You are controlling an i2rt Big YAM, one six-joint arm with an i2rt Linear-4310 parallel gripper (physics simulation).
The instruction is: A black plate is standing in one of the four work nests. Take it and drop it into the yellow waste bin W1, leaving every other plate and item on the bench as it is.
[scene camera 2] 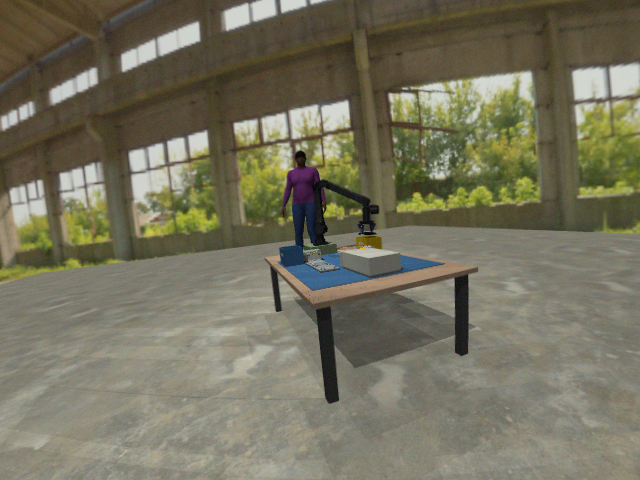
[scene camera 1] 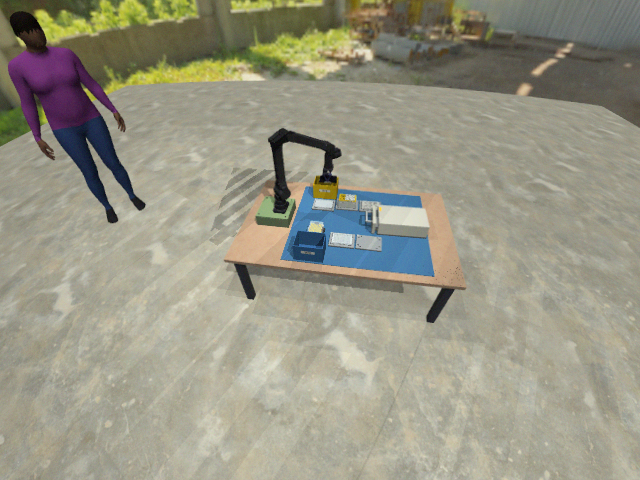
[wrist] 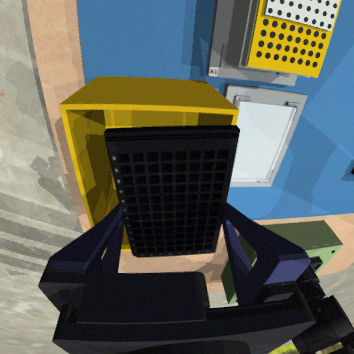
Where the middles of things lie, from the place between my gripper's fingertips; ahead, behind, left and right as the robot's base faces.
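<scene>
Large box-shaped device (scene camera 1: pixel 399 221): from my hand, 100 mm below, 270 mm to the right, 520 mm ahead. Black plate (wrist: pixel 172 182): right at my hand. By their middles, of the things named here, the plate nearest to my hand.
</scene>
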